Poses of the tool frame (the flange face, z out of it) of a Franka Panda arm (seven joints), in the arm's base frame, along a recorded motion.
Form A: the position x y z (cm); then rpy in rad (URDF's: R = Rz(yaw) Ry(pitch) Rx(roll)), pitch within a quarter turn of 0, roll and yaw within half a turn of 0.
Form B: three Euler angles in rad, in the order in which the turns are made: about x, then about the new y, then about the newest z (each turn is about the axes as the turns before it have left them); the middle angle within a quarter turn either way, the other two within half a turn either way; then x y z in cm. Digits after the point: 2 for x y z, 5 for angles.
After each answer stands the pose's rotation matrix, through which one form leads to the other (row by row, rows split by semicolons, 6 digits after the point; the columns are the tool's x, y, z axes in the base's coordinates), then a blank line. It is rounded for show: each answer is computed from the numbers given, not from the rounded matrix.
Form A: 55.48 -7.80 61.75 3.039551 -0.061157 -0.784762
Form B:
3.02625 -0.02897 0.78621 55.48 -7.80 61.75
0.706234 -0.707386 -0.028963; -0.705336 -0.699476 -0.115040; 0.061119 0.101674 -0.992938

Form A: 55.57 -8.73 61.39 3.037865 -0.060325 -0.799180
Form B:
3.02609 -0.03241 0.80044 55.57 -8.73 61.39
0.696026 -0.717285 -0.032404; -0.715481 -0.689072 -0.115181; 0.060288 0.103353 -0.992816

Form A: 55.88 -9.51 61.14 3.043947 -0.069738 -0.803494
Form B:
3.02370 -0.02203 0.80560 55.88 -9.51 61.14
0.692509 -0.721073 -0.022030; -0.718036 -0.685999 -0.117594; 0.069681 0.097254 -0.992817

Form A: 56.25 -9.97 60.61 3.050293 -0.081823 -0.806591
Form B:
3.01944 -0.00950 0.80975 56.25 -9.97 60.61
0.689648 -0.724082 -0.009501; -0.719517 -0.683702 -0.121847; 0.081732 0.090868 -0.992503

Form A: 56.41 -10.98 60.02 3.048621 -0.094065 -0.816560
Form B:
3.00948 -0.00362 0.82070 56.41 -10.98 60.02
0.681705 -0.731618 -0.003623; -0.725573 -0.675420 -0.131726; 0.093926 0.092427 -0.991279

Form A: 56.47 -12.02 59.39 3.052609 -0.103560 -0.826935
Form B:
3.00523 0.00433 0.83185 56.47 -12.02 59.39
0.673507 -0.739169 0.004329; -0.731917 -0.667695 -0.135943; 0.103375 0.088390 -0.990707

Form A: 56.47 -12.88 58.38 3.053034 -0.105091 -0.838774
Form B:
3.00433 0.00405 0.84371 56.47 -12.88 58.38
0.664688 -0.747110 0.004050; -0.739721 -0.658855 -0.136833; 0.104898 0.087955 -0.990586

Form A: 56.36 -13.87 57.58 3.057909 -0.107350 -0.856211
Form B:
3.00575 0.00683 0.86117 56.36 -13.87 57.58
0.651532 -0.758590 0.006828; -0.751017 -0.646246 -0.135424; 0.107144 0.083105 -0.990764

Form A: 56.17 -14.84 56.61 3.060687 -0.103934 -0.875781
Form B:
3.01004 0.00415 0.88026 56.17 -14.84 56.61
0.636941 -0.770901 0.004151; -0.763899 -0.631863 -0.131177; 0.103747 0.080381 -0.991350

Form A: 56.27 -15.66 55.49 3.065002 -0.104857 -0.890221
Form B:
3.01197 0.00620 0.89464 56.27 -15.66 55.49
0.625784 -0.779972 0.006197; -0.772942 -0.621171 -0.129255; 0.104665 0.076096 -0.991592

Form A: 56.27 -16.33 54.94 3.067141 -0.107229 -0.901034
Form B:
3.01137 0.00794 0.90555 56.27 -16.33 54.94
0.617234 -0.786739 0.007942; -0.779466 -0.612839 -0.129848; 0.107024 0.073956 -0.991502

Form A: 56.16 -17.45 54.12 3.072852 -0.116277 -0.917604
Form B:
3.00752 0.01579 0.92267 56.16 -17.45 54.12
0.603621 -0.797115 0.015792; -0.788785 -0.599961 -0.133658; 0.116015 0.068223 -0.990902

